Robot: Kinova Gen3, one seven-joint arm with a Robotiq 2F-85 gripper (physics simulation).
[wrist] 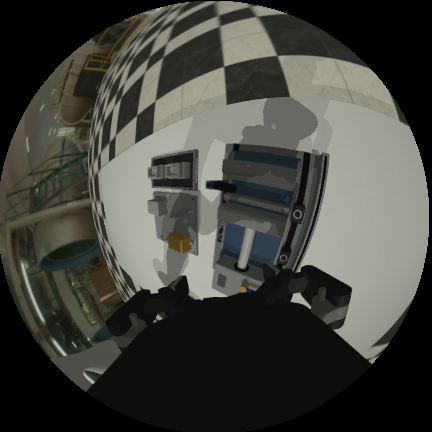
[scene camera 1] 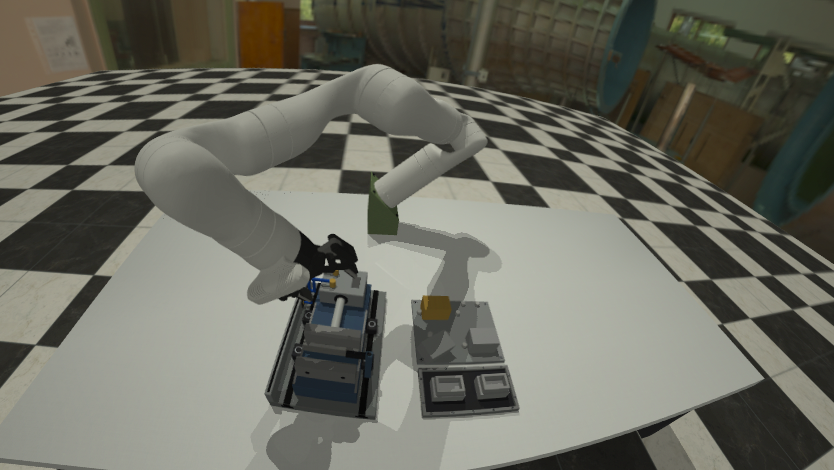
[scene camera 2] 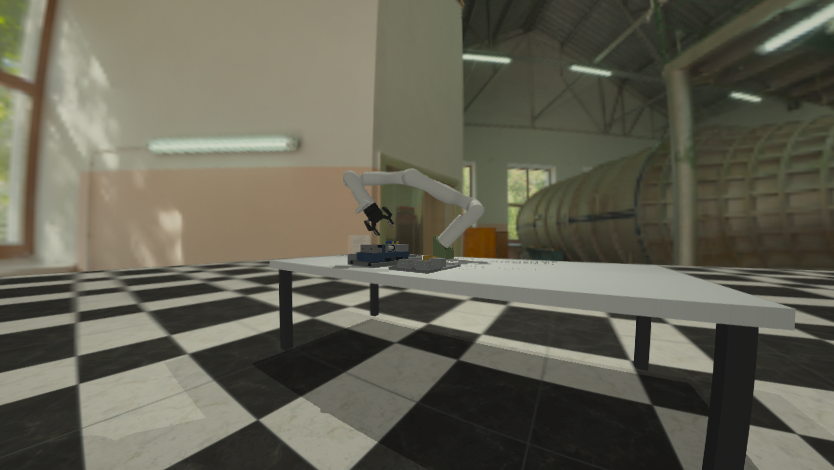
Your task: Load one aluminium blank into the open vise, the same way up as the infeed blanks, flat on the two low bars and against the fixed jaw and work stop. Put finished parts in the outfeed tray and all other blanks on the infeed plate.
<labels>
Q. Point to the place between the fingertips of the gripper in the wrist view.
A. At 224, 278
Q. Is the gripper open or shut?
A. Open.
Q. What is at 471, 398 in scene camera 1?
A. An outfeed tray.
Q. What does the gripper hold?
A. Nothing.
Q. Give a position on an outfeed tray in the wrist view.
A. At 173, 183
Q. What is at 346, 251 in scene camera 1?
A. The gripper.
</labels>
